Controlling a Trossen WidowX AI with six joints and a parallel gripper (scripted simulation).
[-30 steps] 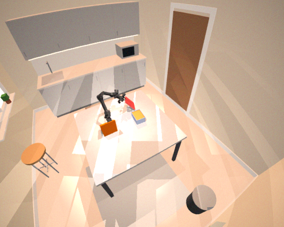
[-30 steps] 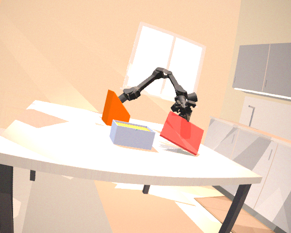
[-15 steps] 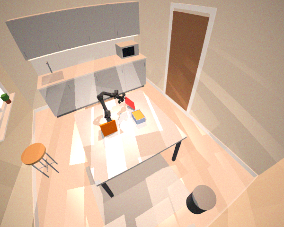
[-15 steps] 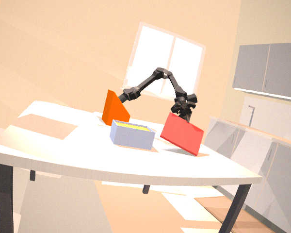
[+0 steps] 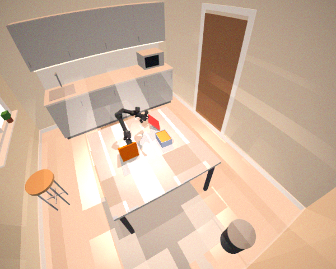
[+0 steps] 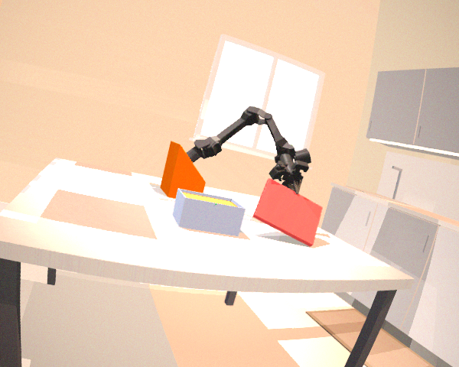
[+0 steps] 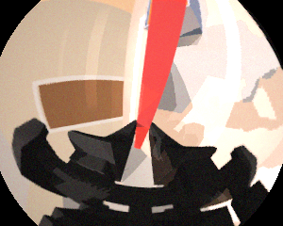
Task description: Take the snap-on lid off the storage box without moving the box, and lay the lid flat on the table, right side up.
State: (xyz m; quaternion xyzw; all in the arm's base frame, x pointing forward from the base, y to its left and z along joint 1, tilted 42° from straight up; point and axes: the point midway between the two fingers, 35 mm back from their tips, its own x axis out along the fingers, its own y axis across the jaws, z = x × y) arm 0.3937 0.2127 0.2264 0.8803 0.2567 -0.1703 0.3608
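Now: gripper tip 5 cm short of the lid, 4 cm to the left of it and 5 cm above it. The rest, counted from my gripper tip: storage box (1 cm ahead, 35 cm to the right, 11 cm below).
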